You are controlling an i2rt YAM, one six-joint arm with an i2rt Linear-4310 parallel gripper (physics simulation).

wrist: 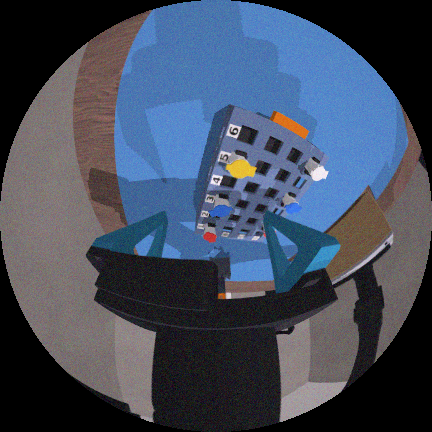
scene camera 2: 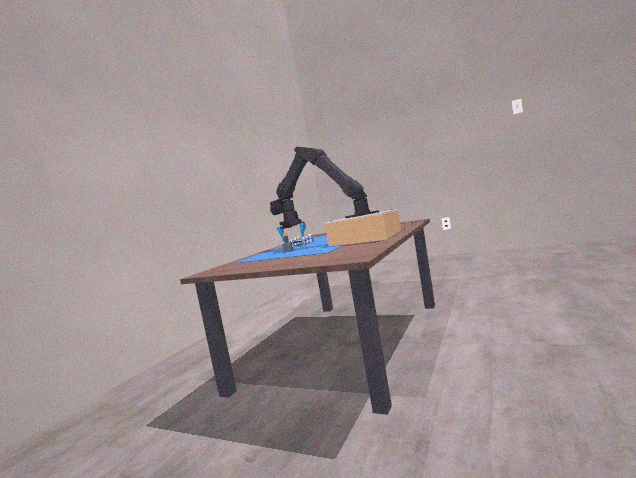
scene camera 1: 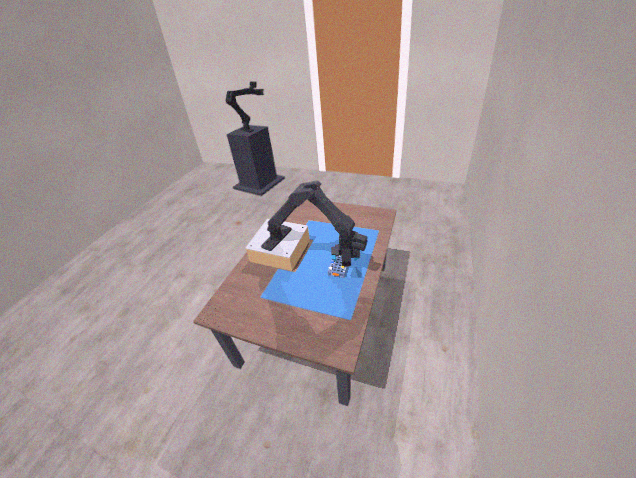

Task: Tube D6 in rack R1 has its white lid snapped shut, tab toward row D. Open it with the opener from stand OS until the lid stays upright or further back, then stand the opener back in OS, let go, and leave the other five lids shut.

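Pixels of known places: gripper, fingertip midpoint: (wrist: 215, 215) (scene camera 2: 293, 240); arm's base at its link origin: (wrist: 361, 267) (scene camera 2: 362, 215) (scene camera 1: 276, 238).
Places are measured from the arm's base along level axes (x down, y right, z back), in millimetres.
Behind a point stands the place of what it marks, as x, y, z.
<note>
The blue-grey rack R1 (scene camera 1: 337, 268) @[72, -1, -369] (wrist: 209, 155) stands on the mat. Tube D6's white lid (wrist: 318, 173) @[60, 19, -341] sits at the rack's far right corner in the wrist view and looks shut. Yellow (wrist: 241, 169) @[60, -13, -392], blue (wrist: 219, 211) @[60, -52, -385] and red (wrist: 210, 237) @[60, -89, -374] lids stand along the numbered side, another blue lid (wrist: 293, 207) @[60, -18, -332] near D6's side; a red lid is mostly hidden by the right finger. My gripper (scene camera 2: 292, 239) @[71, -70, -379] (wrist: 215, 215) @[71, -70, -379] is open and empty, low over the rack's row 1 end. A dark stand (scene camera 2: 287, 247) @[82, -233, -276] holds an orange-topped opener (scene camera 2: 285, 235) @[28, -223, -284], close beside one finger in scene view 2.
The blue mat (scene camera 1: 308, 287) @[102, 150, -287] lies on the brown table (scene camera 1: 287, 328) @[105, 389, -328]. The arm's wooden base box (scene camera 1: 272, 259) @[48, 111, -44] (scene camera 2: 359, 229) @[48, -136, 52] (wrist: 357, 235) @[53, 22, -134] stands beside the mat. An orange block (wrist: 290, 124) @[78, 31, -376] is at the rack's row 6 end. A second arm stands on a dark pedestal (scene camera 1: 251, 159) away from the table.
</note>
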